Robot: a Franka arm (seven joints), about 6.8 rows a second.
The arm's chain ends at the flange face. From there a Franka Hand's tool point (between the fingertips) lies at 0.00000 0.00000 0.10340 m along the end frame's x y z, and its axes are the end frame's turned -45 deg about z.
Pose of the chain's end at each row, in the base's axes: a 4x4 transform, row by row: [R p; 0 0 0 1], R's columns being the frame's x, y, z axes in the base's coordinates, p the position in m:
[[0.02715, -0.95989, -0.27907, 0.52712], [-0.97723, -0.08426, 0.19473, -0.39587], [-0.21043, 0.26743, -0.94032, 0.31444], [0, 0, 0, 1]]
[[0.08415, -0.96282, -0.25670, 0.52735], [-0.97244, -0.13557, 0.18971, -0.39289], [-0.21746, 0.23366, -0.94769, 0.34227], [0, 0, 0, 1]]
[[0.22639, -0.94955, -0.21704, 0.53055], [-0.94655, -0.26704, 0.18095, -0.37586], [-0.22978, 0.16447, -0.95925, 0.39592], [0, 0, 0, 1]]
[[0.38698, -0.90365, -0.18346, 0.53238], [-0.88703, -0.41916, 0.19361, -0.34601], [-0.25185, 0.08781, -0.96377, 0.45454], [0, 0, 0, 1]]
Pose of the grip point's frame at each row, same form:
[[0.69794, -0.65955, -0.27907, 0.49826], [-0.63143, -0.75059, 0.19473, -0.37573], [-0.33790, 0.04031, -0.94032, 0.21721], [0, 0, 0, 1]]
[[0.74032, -0.62131, -0.25670, 0.50081], [-0.59176, -0.78348, 0.18971, -0.37327], [-0.31899, 0.01146, -0.94769, 0.24428], [0, 0, 0, 1]]
[[0.83152, -0.51135, -0.21704, 0.50811], [-0.48049, -0.85814, 0.18095, -0.35715], [-0.27878, -0.04618, -0.95925, 0.29673], [0, 0, 0, 1]]
[[0.91261, -0.36534, -0.18346, 0.51341], [-0.33083, -0.92362, 0.19361, -0.32599], [-0.24018, -0.11599, -0.96377, 0.35489], [0, 0, 0, 1]]

